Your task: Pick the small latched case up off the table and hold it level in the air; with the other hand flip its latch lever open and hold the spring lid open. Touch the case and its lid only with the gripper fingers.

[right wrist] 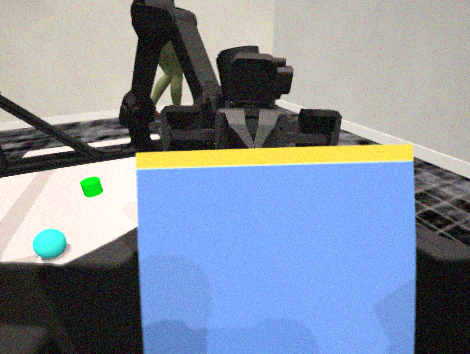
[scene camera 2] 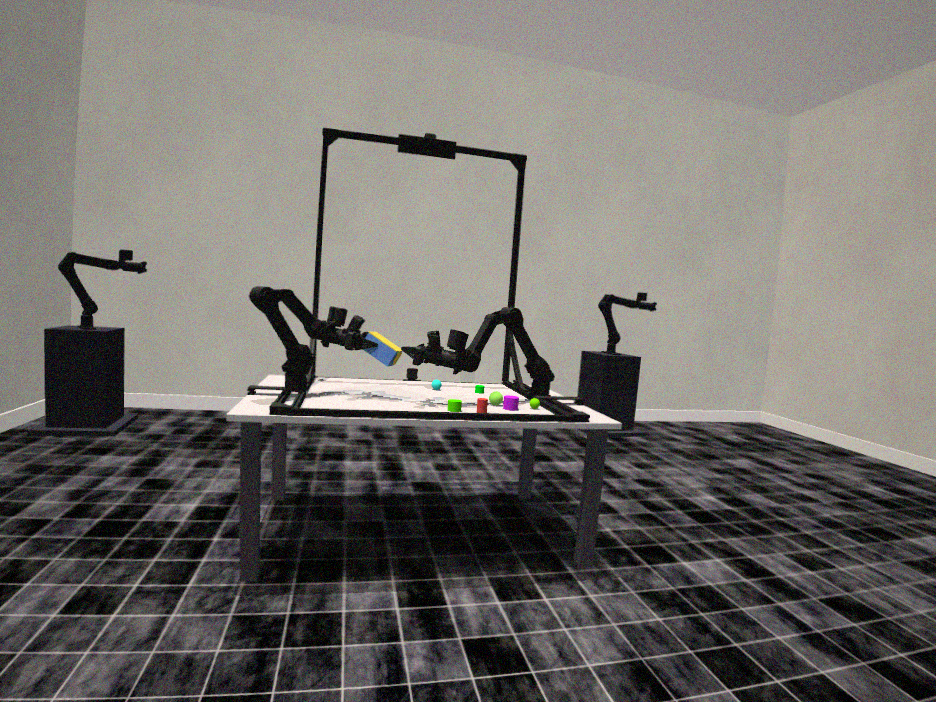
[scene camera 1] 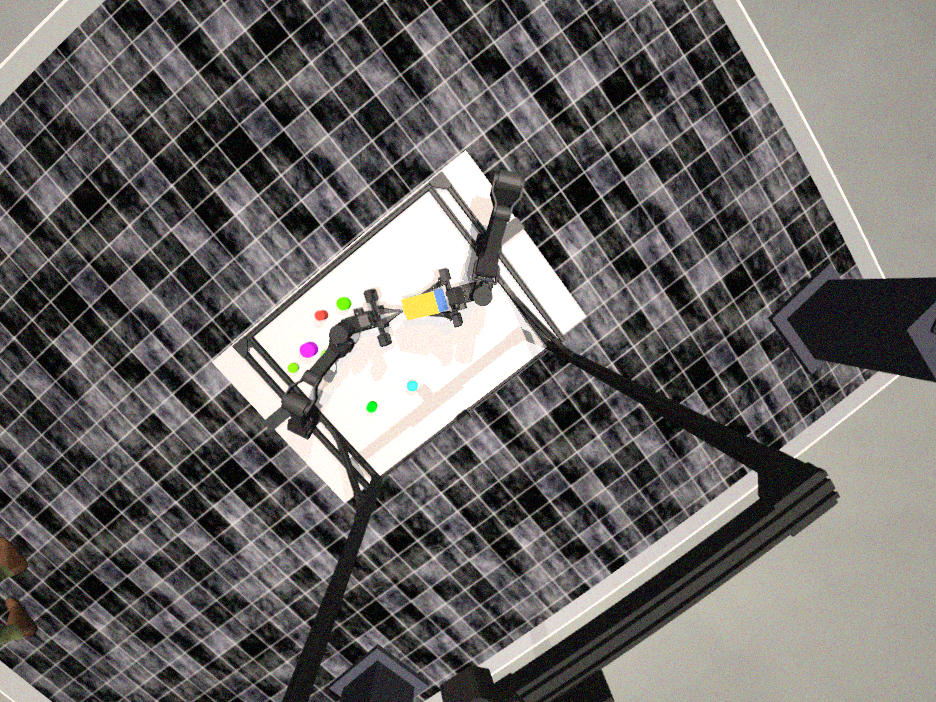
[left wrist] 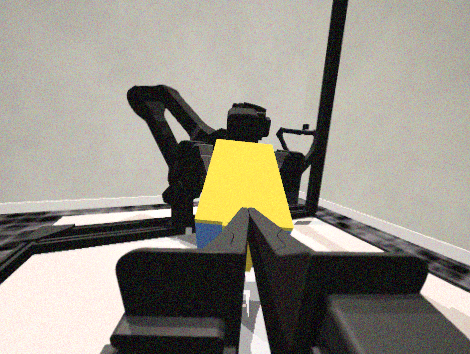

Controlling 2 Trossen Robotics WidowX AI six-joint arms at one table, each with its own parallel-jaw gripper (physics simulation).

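Pixels of known places: left gripper, fingertip midpoint: [scene camera 2: 401,348] [scene camera 1: 402,310] [left wrist: 246,213]; right gripper, fingertip midpoint: [right wrist: 261,210] [scene camera 2: 381,345] [scene camera 1: 425,304] [left wrist: 242,182]; left arm's base at its link origin: [right wrist: 141,143] [scene camera 2: 540,394] [scene camera 1: 309,420]; right arm's base at its link origin: [scene camera 2: 294,390] [left wrist: 182,221].
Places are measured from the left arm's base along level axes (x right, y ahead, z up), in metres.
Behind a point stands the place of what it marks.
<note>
The blue case with its yellow lid [scene camera 1: 419,306] @[x -0.029, y 0.626, z 0.185 m] [scene camera 2: 384,349] @[x -0.064, y 0.635, z 0.158 m] [left wrist: 245,180] @[x -0.034, y 0.615, z 0.178 m] [right wrist: 275,215] @[x -0.001, y 0.681, z 0.199 m] is in the air above the table, sloping down to the right in scene camera 2. The lid lies shut along it. My right gripper [scene camera 1: 442,300] @[x -0.021, y 0.642, z 0.169 m] [scene camera 2: 370,344] @[x -0.021, y 0.642, z 0.169 m] is shut on the case at the end nearer its wrist. My left gripper [scene camera 1: 400,310] @[x -0.055, y 0.575, z 0.165 m] [scene camera 2: 404,349] @[x -0.055, y 0.575, z 0.165 m] [left wrist: 246,213] @[x -0.055, y 0.575, z 0.165 m] [right wrist: 254,156] @[x -0.055, y 0.575, z 0.165 m] is shut and empty, its tips at the case's other end; whether they touch it I cannot tell. A bit of yellow shows below the tips in the left wrist view; the latch lever is mostly hidden.
On the white table [scene camera 1: 378,256] @[x -0.265, y 0.621, z -0.019 m] are a cyan ball [scene camera 1: 412,385] @[x 0.164, y 0.392, z 0.020 m] [scene camera 2: 436,384] @[x 0.148, y 0.391, z 0.006 m] [right wrist: 49,243] @[x 0.162, y 0.401, z 0.013 m], a green cylinder [scene camera 1: 371,406] @[x 0.120, y 0.218, z 0.009 m] [scene camera 2: 479,389] @[x 0.106, y 0.221, z -0.003 m] [right wrist: 91,186] @[x 0.120, y 0.233, z 0.005 m], a red cylinder [scene camera 1: 320,315] @[x -0.246, y 0.328, z 0.025 m] [scene camera 2: 481,405] @[x -0.263, y 0.333, z 0.007 m], a purple cylinder [scene camera 1: 308,349] @[x -0.190, y 0.208, z 0.024 m] [scene camera 2: 511,402] @[x -0.215, y 0.209, z 0.009 m] and several lime pieces. Black rails line the table edges.
</note>
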